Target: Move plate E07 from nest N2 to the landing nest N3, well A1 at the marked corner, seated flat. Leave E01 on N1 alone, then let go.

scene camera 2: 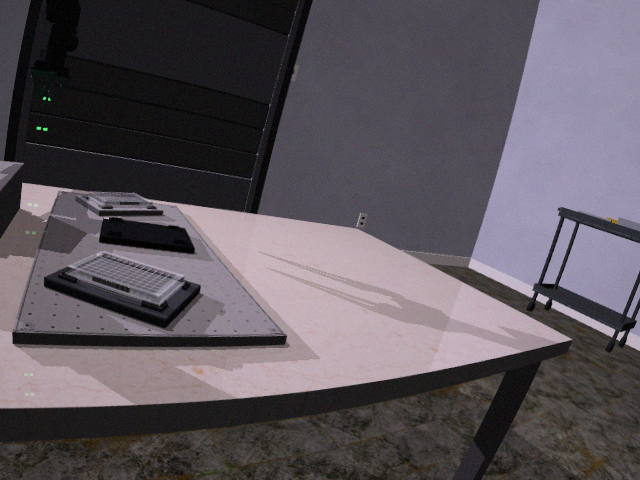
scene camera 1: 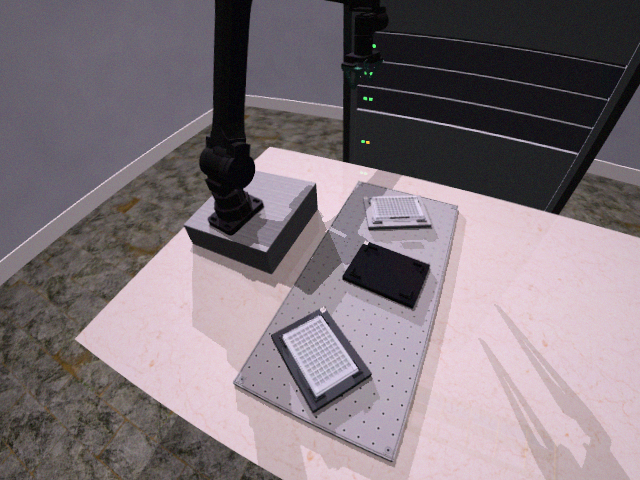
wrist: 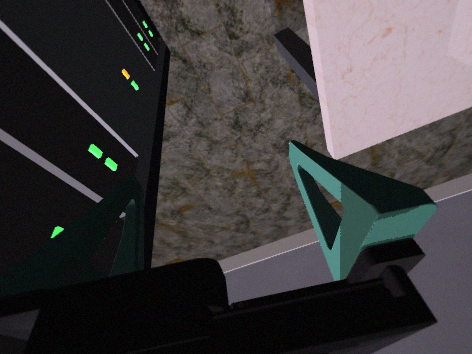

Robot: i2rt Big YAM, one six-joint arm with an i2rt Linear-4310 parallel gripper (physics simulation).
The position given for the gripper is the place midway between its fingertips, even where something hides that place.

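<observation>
Open gripper (scene camera 1: 361,85), holding nothing, visible also in the wrist view (wrist: 213,164). Black nest (scene camera 1: 397,277), in scene camera 2 (scene camera 2: 117,231) as well.
</observation>
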